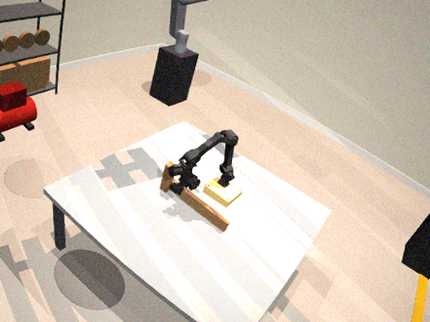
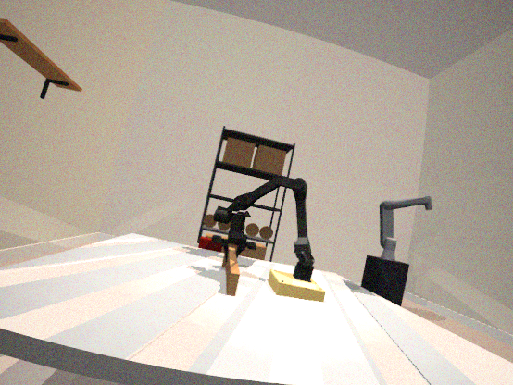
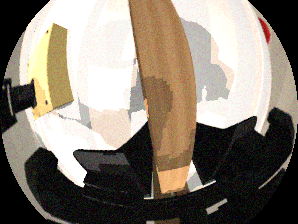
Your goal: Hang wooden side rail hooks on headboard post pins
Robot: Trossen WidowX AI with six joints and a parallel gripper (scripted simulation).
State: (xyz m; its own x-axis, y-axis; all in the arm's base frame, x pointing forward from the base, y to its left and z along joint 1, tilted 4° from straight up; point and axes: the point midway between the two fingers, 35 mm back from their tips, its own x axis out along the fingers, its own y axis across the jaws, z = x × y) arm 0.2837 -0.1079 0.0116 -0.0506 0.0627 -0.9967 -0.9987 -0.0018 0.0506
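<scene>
Right now the wooden headboard post is 110 mm to the right of my gripper tip and 40 mm above it.
</scene>
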